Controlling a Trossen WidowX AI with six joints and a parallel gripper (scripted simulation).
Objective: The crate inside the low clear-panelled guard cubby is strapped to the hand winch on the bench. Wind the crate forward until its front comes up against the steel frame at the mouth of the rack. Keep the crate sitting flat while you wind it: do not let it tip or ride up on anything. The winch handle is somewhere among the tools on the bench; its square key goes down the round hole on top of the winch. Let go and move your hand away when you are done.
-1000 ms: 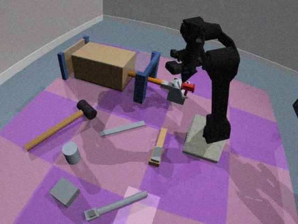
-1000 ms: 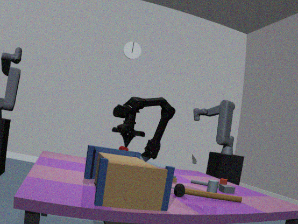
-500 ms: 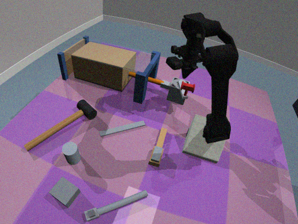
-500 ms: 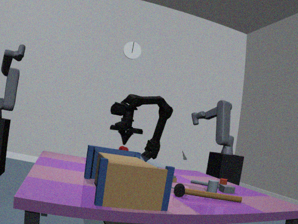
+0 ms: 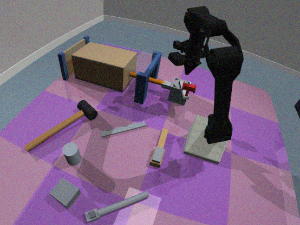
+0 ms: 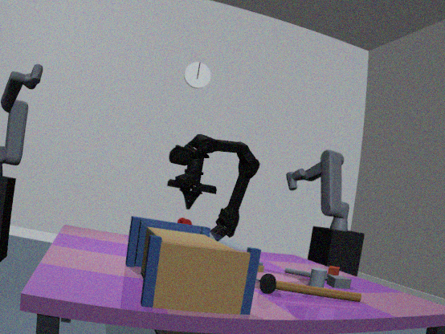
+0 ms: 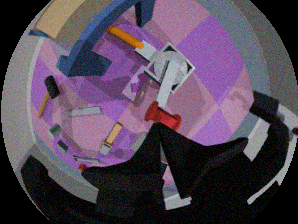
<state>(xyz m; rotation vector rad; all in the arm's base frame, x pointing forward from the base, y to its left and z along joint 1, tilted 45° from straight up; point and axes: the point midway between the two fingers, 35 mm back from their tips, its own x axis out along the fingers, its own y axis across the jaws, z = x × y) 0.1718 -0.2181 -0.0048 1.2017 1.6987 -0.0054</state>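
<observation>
The red knob is 70 mm below my gripper tip and 30 mm behind it. Also, from my gripper tip: grey winch 170 mm below, 100 mm to the right, 10 mm behind; blue frame 170 mm ahead, 100 mm below, 90 mm to the right; grey crank handle 100 mm below, 30 mm to the right, 10 mm behind.
</observation>
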